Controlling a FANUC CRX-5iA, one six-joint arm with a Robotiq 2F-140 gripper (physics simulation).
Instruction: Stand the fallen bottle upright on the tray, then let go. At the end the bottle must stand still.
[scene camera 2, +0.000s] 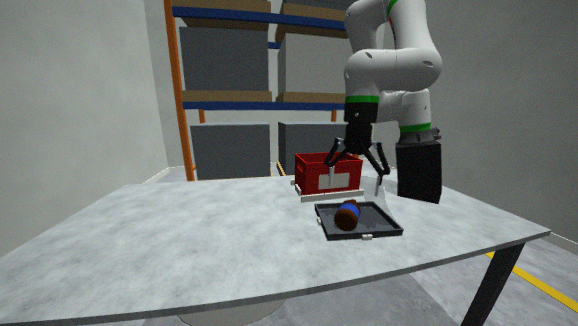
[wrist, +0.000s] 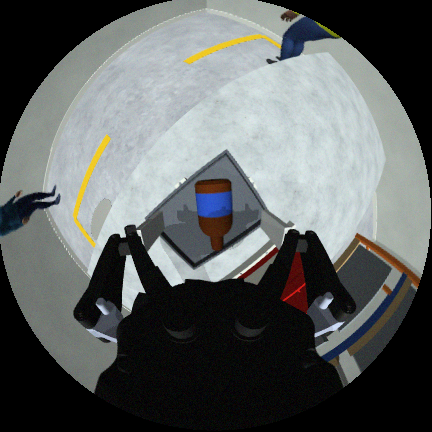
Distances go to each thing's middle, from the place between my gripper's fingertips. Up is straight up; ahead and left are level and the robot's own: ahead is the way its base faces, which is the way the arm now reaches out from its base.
Right now the dark tray (scene camera 2: 373, 220) is 13 cm below my hand, 4 cm behind it and 1 cm to the right of it. From my hand the other things lie so: red crate (scene camera 2: 311, 175) 29 cm to the right, 7 cm behind, 5 cm below.
